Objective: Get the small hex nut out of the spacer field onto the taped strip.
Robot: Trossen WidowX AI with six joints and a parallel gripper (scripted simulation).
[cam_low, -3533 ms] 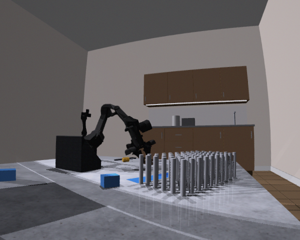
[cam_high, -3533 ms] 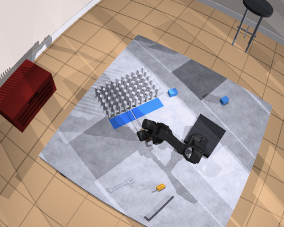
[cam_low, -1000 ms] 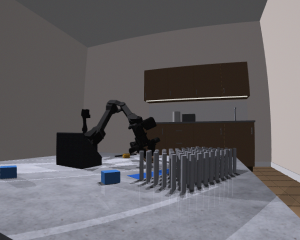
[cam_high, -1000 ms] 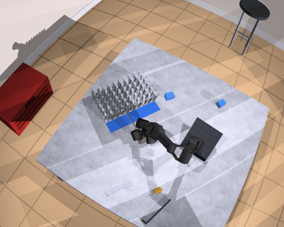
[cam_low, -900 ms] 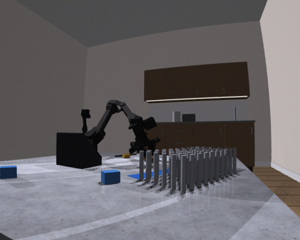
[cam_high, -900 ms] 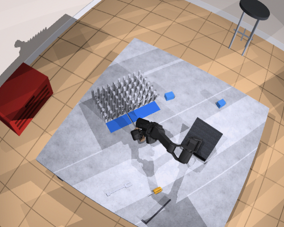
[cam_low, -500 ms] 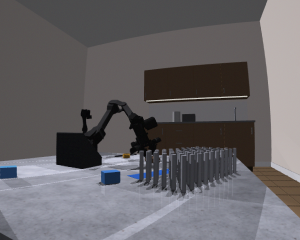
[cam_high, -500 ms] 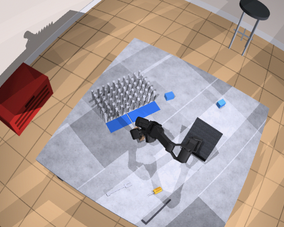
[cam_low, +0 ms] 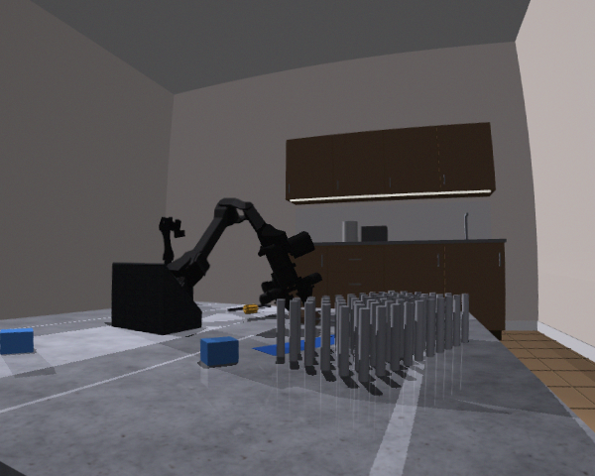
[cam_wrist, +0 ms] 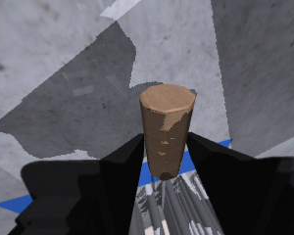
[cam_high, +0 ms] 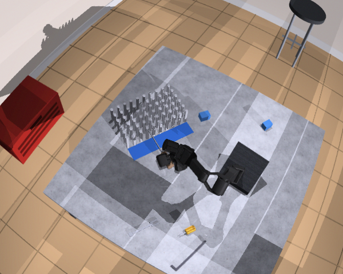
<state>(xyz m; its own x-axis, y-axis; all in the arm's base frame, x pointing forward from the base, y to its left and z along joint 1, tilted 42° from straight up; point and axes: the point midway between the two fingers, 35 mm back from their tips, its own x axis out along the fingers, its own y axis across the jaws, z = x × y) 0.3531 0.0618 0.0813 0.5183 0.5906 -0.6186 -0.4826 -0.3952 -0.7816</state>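
Right now my gripper tip is 90 mm short of the blue taped strip, 110 mm to the left of it and 40 mm above it. Also, from my gripper tip: wooden-handled tool 90 mm ahead, 60 mm to the right; grey tool 80 mm behind, 390 mm to the left, 30 mm below; yellow-handled screwdriver 280 mm behind, 290 mm to the left, 20 mm below.
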